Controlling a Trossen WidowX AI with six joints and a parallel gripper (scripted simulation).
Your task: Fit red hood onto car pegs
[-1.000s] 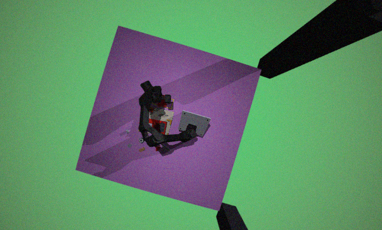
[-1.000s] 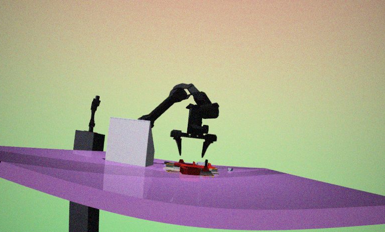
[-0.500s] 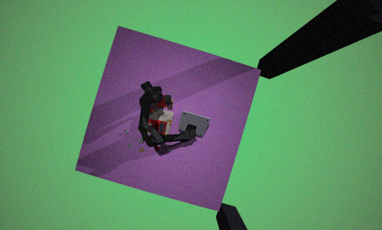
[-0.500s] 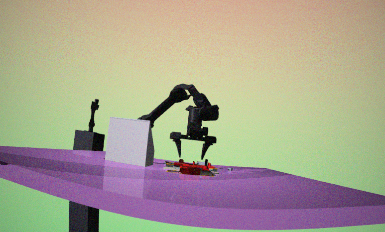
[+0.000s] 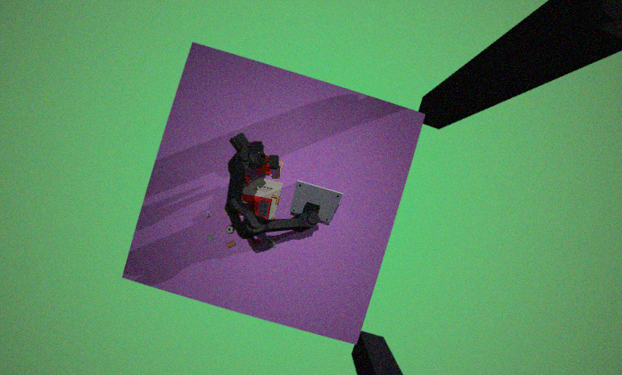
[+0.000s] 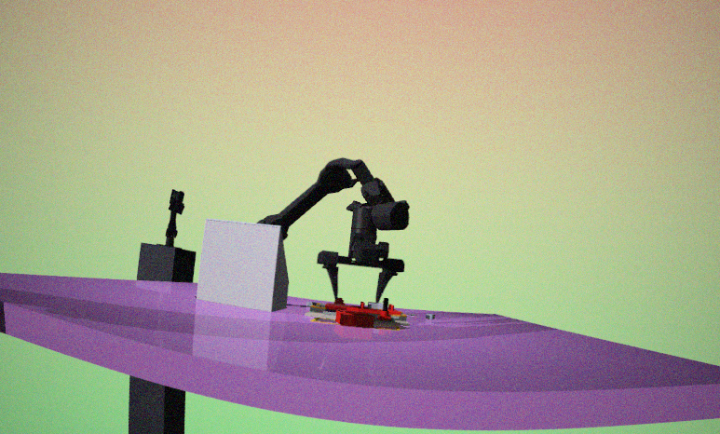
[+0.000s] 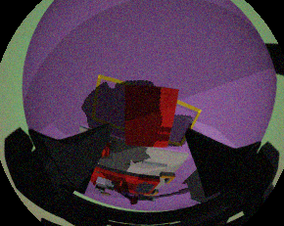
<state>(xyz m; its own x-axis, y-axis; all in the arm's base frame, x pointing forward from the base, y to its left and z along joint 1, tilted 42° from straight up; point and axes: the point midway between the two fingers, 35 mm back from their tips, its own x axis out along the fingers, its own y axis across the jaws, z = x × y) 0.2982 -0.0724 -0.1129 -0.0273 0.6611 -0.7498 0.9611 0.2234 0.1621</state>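
Now: the red hood 40 mm below my gripper tip.
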